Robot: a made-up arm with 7 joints. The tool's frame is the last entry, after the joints. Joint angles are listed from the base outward. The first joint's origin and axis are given. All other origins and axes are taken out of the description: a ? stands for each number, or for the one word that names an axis. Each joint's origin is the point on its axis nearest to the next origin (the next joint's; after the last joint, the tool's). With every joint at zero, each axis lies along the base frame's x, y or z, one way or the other. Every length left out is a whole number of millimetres.
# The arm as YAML. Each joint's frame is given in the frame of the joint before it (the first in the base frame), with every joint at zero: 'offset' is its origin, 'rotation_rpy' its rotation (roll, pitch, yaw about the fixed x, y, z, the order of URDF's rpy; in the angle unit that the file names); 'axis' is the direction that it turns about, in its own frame. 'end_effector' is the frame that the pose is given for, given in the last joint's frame.
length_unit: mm
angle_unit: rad
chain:
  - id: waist
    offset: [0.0, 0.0, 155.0]
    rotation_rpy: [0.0, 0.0, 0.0]
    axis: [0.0, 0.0, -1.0]
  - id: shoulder
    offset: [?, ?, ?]
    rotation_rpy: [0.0, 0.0, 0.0]
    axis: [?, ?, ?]
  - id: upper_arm
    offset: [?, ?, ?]
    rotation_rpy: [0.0, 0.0, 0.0]
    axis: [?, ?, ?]
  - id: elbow
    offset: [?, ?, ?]
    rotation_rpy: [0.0, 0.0, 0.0]
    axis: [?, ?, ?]
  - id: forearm
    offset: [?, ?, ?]
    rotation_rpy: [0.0, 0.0, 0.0]
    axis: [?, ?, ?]
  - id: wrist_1
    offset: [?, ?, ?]
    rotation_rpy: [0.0, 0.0, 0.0]
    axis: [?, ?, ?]
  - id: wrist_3
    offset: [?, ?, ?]
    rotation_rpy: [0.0, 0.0, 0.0]
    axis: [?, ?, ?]
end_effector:
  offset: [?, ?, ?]
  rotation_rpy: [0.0, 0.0, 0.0]
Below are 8 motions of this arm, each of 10 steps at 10 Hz.
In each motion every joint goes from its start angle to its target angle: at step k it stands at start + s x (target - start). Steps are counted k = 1, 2, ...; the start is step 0. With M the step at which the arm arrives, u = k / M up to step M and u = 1 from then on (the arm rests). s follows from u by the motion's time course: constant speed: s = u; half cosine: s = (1 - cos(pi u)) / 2; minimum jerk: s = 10 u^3 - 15 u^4 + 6 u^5.
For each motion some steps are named. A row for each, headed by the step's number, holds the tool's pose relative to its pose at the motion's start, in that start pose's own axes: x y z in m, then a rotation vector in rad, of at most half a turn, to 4 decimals.
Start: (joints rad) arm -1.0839 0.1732 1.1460 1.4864 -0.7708 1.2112 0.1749
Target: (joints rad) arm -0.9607 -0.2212 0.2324 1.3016 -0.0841 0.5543 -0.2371
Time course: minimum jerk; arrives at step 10
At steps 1, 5, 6, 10:
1: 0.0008 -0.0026 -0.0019 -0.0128 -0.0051 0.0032
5: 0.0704 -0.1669 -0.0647 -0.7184 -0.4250 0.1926
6: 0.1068 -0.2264 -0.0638 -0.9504 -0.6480 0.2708
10: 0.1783 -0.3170 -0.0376 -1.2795 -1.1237 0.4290

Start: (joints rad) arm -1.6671 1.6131 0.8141 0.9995 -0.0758 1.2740 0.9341
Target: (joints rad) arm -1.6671 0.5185 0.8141 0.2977 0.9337 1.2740 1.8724
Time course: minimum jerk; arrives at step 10
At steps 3, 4, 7, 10:
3: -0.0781 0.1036 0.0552 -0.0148 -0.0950 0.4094
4: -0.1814 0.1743 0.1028 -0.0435 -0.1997 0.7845
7: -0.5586 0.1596 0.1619 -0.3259 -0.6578 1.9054
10: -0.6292 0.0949 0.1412 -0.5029 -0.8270 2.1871

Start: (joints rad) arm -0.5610 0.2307 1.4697 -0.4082 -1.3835 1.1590 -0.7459
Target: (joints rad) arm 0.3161 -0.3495 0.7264 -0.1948 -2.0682 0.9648 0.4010
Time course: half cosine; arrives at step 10
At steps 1, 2, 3, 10:
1: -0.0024 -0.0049 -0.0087 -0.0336 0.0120 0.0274
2: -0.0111 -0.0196 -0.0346 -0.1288 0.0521 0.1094
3: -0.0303 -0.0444 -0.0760 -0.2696 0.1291 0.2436
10: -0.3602 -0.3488 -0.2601 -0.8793 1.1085 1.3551

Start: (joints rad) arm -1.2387 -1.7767 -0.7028 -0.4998 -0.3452 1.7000 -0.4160
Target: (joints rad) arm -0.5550 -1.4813 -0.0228 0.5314 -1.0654 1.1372 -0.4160
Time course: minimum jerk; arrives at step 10
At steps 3, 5, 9, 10:
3: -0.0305 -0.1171 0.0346 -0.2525 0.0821 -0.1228
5: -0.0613 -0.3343 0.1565 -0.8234 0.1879 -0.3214
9: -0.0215 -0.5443 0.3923 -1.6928 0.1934 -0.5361
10: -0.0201 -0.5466 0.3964 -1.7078 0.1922 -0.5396

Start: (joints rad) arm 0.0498 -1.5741 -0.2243 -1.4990 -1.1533 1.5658 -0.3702
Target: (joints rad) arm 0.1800 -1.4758 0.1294 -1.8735 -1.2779 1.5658 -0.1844
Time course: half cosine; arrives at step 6
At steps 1, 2, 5, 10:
1: 0.0106 0.0122 -0.0004 0.0229 -0.0165 0.0095
2: 0.0386 0.0461 0.0008 0.0862 -0.0613 0.0377
5: 0.1262 0.1757 0.0364 0.3318 -0.2247 0.1681
10: 0.1329 0.1883 0.0424 0.3566 -0.2404 0.1829

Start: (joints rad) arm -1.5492 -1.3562 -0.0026 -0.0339 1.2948 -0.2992 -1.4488
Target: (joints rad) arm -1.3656 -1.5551 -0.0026 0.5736 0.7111 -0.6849 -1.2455
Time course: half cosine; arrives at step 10
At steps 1, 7, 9, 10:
1: 0.0051 -0.0006 0.0045 -0.0091 0.0065 0.0071
7: 0.1765 -0.0382 0.0719 -0.1638 0.1980 0.3835
9: 0.2119 -0.0529 0.0703 -0.1576 0.2274 0.5074
10: 0.2163 -0.0551 0.0698 -0.1554 0.2305 0.5248

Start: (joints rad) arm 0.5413 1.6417 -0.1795 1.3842 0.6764 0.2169 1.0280
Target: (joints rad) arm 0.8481 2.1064 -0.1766 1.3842 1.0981 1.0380 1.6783
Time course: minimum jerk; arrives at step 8
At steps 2, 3, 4, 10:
2: 0.0039 -0.0157 0.0566 0.0592 -0.0927 0.0596
3: 0.0002 -0.0477 0.1516 0.1423 -0.2572 0.1565
4: -0.0249 -0.1010 0.2730 0.2209 -0.4908 0.2769
10: -0.1568 -0.2560 0.4940 0.2592 -1.0674 0.4975

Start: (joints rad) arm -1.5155 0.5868 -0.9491 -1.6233 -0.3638 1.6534 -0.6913
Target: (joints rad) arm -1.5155 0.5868 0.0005 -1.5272 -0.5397 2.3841 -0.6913
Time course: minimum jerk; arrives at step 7
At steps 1, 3, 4, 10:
1: 0.0083 -0.0064 -0.0032 0.0005 -0.0075 -0.0024
3: 0.1383 -0.1018 -0.0210 0.0189 -0.1281 -0.0285
4: 0.2404 -0.1716 0.0030 0.0460 -0.2316 -0.0307
10: 0.3718 -0.2547 0.0886 0.0963 -0.3859 0.0026

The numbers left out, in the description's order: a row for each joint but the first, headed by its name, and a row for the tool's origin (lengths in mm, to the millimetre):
shoulder: xyz -450.0 104.0 0.0, axis -1.0 0.0 0.0
upper_arm: xyz 0.0 -194.0 0.0, axis 0.0 1.0 0.0
elbow: xyz -29.0 0.0 133.0, axis 0.0 0.0 1.0
forearm: xyz -97.0 470.0 0.0, axis 0.0 -1.0 0.0
wrist_1: xyz -85.0 0.0 117.0, axis 1.0 0.0 0.0
wrist_3: xyz 0.0 25.0 18.0, axis 0.0 0.0 1.0
tool: xyz 235.0 -4.0 0.0

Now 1 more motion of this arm.
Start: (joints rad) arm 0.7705 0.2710 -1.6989 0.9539 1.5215 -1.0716 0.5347
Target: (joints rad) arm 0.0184 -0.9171 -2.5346 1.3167 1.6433 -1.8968 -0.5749
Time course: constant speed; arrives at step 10
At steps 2, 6, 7, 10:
2: -0.0765 0.0114 0.0509 -0.4013 -0.0113 -0.3700
6: -0.1884 0.1460 0.1211 -1.2032 -0.1721 -0.9364
7: -0.2015 0.1957 0.1219 -1.3997 -0.2432 -1.0203
10: -0.2118 0.3420 0.0757 -1.9380 -0.5272 -1.0829

